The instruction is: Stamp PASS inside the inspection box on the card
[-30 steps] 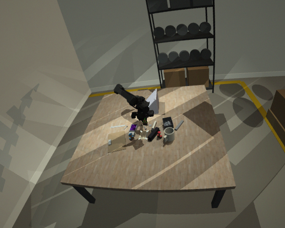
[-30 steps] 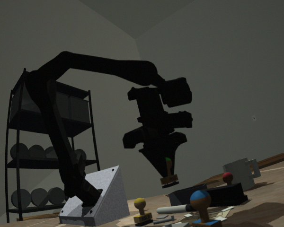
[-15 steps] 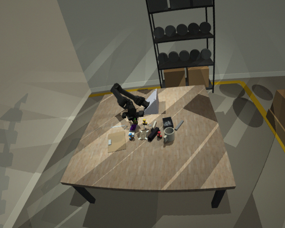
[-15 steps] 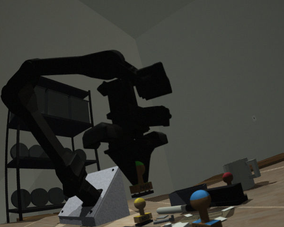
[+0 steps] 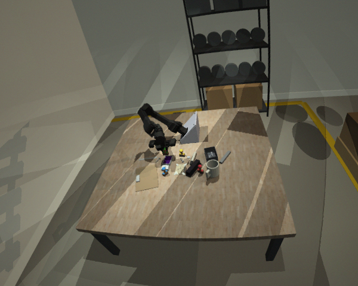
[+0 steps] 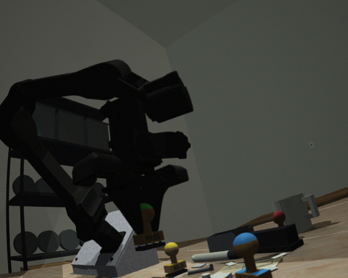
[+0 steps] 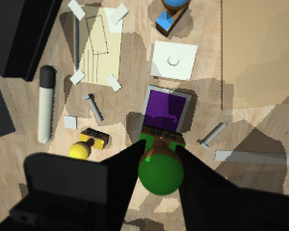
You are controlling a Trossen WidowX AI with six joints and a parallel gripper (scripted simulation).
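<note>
My gripper tip is 9 cm above the purple ink pad. From my gripper tip the other things lie so: green-knobbed stamp right at my gripper tip; blue-knobbed stamp 13 cm ahead, 7 cm below; yellow stamp 10 cm to the left, 7 cm below, 5 cm behind.
</note>
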